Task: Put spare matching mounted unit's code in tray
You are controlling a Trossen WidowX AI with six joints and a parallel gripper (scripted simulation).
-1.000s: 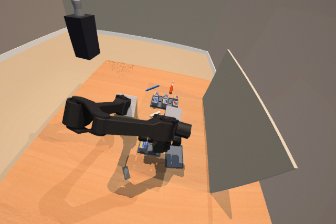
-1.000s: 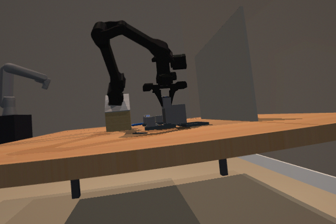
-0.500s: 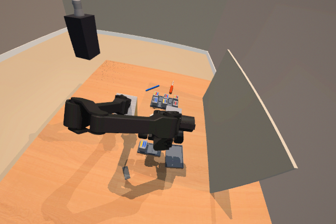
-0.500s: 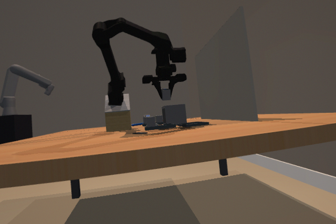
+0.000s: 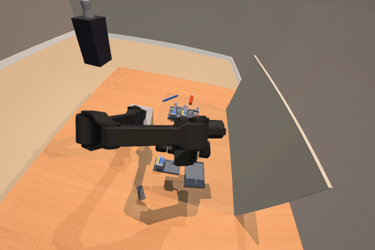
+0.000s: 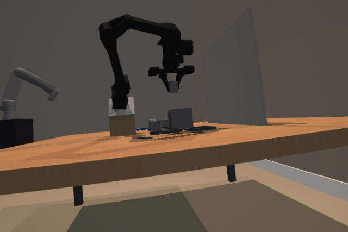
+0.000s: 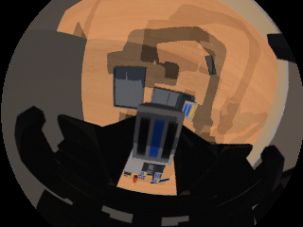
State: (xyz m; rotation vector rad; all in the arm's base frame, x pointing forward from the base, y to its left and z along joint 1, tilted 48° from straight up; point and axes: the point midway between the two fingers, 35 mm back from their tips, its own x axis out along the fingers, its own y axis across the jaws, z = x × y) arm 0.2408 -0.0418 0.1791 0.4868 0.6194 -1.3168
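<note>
My gripper tip is now 10 cm short of the grey tray, 1 cm to the right of it and 17 cm above it. From my gripper tip the other things lie so: flat holder (5 cm behind, 1 cm to the left, 16 cm below); grey mounted unit (3 cm ahead, 21 cm to the left, 12 cm below); grey spare unit (3 cm above).
</note>
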